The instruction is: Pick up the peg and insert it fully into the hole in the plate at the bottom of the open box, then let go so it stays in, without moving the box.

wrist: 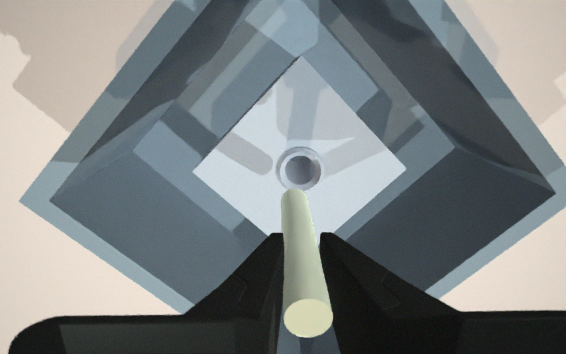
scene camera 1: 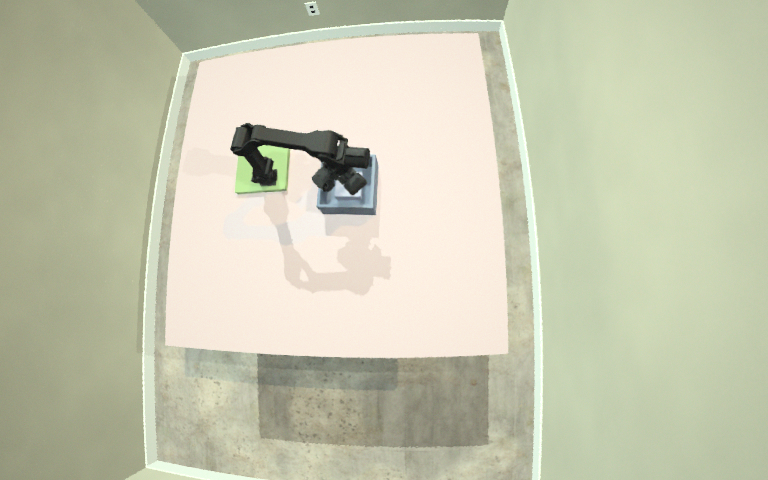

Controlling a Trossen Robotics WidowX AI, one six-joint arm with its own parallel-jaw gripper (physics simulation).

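Where they show: gripper, fingertip midpoint: (wrist: 301, 244) (scene camera 1: 345, 176); arm's base, origin of the base link: (scene camera 1: 268, 177).
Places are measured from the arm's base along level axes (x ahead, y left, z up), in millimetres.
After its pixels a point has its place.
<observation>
The pale green peg (wrist: 303, 260) @(y -49, x 322, z 122 mm) is held between the two black fingers of my gripper (wrist: 301, 244) @(y -48, x 322, z 111 mm) (scene camera 1: 338, 182) @(y -48, x 322, z 111 mm), which is shut on it. The peg's far end shows just below the rim of the round hole (wrist: 301, 170) in the wrist view; the gap in height between them is hard to judge. The white square plate (wrist: 237, 185) @(y -67, x 349, z 33 mm) (scene camera 1: 348, 197) @(y -91, x 317, z 21 mm) lies at the bottom of the open blue-grey box (wrist: 100, 246) @(y -102, x 405, z 73 mm) (scene camera 1: 346, 210) @(y -141, x 315, z 33 mm). In the scene view my gripper is over the box and hides part of it; the peg cannot be made out there.
A green square base (scene camera 1: 246, 180) @(y -7, x -94, z 0 mm) under the arm stands left of the box on the pale pink table top (scene camera 1: 430, 254) @(y -281, x 600, z -24 mm). The arm (scene camera 1: 288, 138) @(y -45, x 226, z 403 mm) reaches across from it above the table. The box walls rise around the plate on all sides.
</observation>
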